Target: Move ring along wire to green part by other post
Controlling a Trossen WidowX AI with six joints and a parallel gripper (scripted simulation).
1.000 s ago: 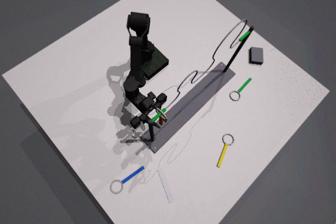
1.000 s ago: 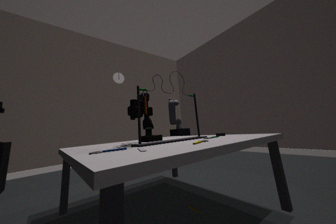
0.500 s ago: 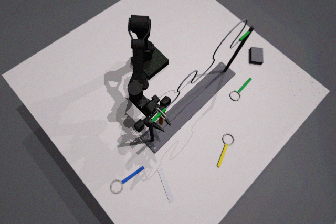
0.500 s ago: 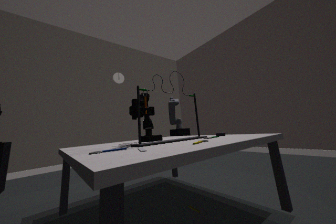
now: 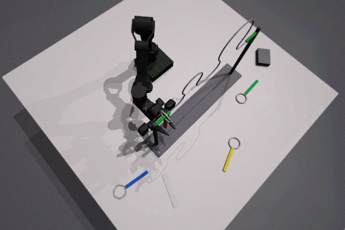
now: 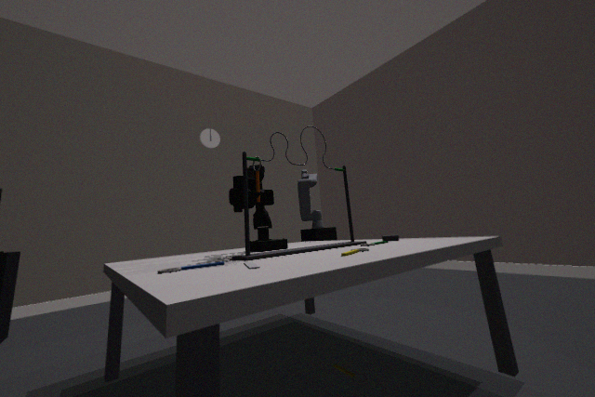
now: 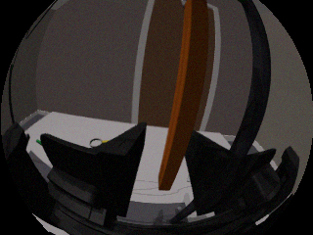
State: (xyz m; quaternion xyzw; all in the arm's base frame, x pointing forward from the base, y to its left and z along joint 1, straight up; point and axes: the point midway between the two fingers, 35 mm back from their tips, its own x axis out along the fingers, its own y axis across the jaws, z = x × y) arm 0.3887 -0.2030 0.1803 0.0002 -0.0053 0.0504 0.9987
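Now: gripper tip 80 mm below the orange-handled ring and 40 mm past it. Round my gripper tip: blue-handled ring: 270 mm to the right, 220 mm below, 40 mm ahead; pale flat strip: 230 mm below, 170 mm ahead, 140 mm to the right; yellow-handled ring: 230 mm ahead, 220 mm below, 210 mm to the left.
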